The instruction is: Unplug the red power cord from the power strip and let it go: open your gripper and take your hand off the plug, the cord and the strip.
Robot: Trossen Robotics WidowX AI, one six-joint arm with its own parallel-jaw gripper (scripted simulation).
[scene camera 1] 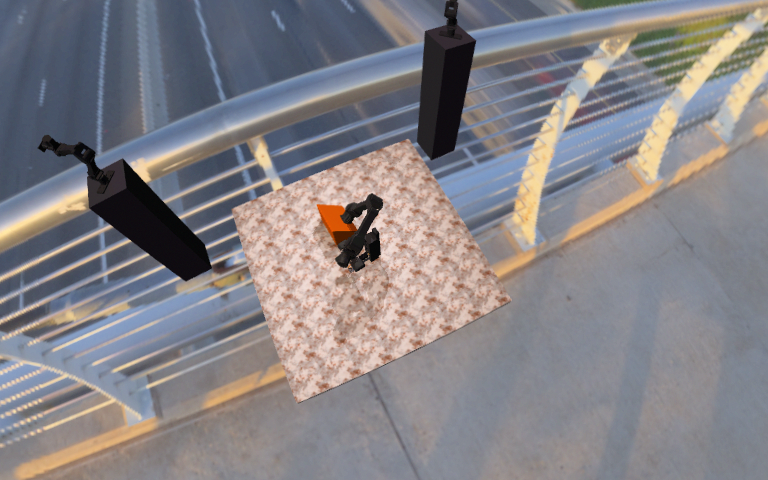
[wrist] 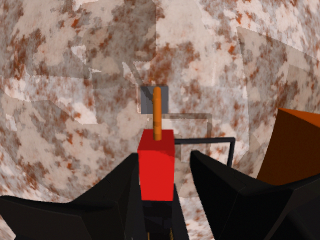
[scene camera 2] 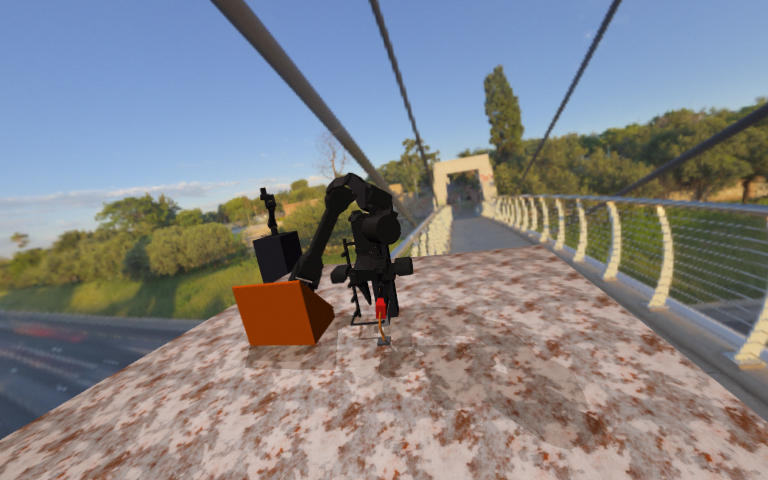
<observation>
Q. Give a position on a red plug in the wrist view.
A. At 157, 158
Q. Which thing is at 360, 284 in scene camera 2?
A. The gripper.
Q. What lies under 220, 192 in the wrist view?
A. The gripper.
</observation>
